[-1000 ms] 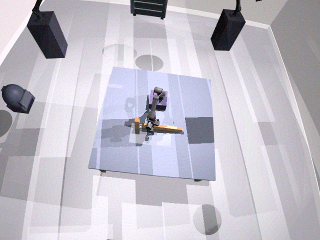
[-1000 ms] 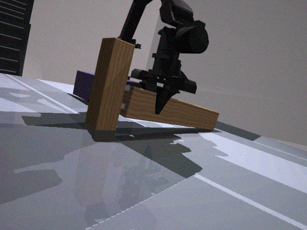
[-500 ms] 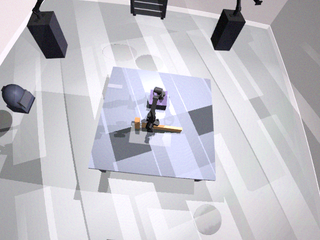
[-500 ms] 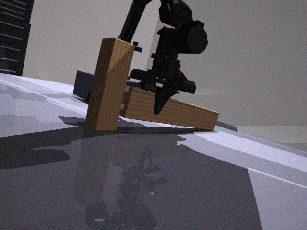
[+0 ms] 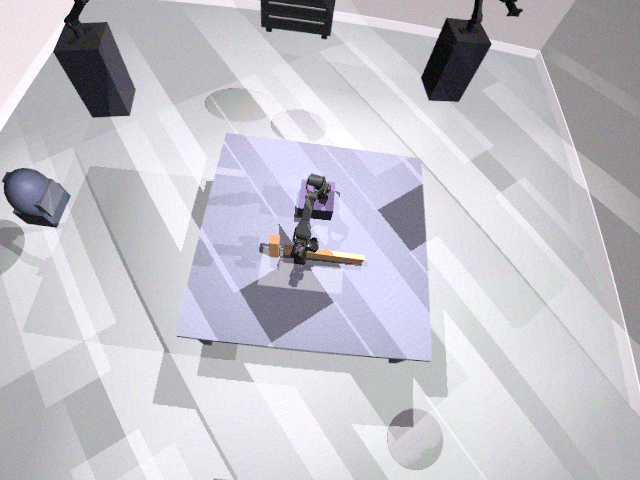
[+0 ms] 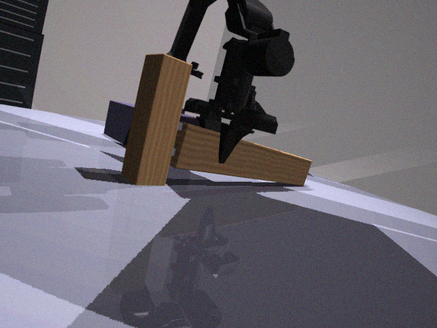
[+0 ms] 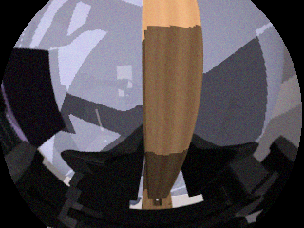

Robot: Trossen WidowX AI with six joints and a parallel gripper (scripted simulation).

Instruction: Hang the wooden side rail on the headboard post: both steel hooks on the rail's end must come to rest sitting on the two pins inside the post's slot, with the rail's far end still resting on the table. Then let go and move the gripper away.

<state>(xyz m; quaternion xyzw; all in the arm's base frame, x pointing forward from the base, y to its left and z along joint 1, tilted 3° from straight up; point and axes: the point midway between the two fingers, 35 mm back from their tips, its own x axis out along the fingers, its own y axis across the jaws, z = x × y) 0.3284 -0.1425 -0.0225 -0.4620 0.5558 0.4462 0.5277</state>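
My gripper tip is 14 cm to the left of the wooden headboard post, 4 cm below it and 2 cm past it.
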